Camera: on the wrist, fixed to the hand. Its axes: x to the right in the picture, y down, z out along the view.
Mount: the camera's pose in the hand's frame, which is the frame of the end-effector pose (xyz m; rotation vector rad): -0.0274 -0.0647 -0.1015 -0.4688 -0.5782 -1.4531
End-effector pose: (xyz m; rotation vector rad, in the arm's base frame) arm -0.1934 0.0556 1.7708 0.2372 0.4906 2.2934
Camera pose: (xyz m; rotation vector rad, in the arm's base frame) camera -0.1642 0.0489 1.6510 0.1874 -0.1950 0.7911
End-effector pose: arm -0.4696 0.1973 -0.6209 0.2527 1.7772 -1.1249
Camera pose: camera -0.5580 0.2491 -0.5521 -1.7058 1.4710 -1.3874
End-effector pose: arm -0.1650 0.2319 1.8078 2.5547 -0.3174 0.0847
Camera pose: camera -0.1753 0.3451 1.8559 1.7330 1.1692 -1.0976
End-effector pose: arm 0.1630 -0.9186 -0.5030 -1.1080 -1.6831 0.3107
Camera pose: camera 0.2173 -1.0057 -0.4343 0.1791 -2.6905 -0.7936
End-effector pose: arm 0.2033 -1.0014 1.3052 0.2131 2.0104 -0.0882
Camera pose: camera 0.1126 -1.0520 1.3719 -1.4182 1.1842 -0.5060
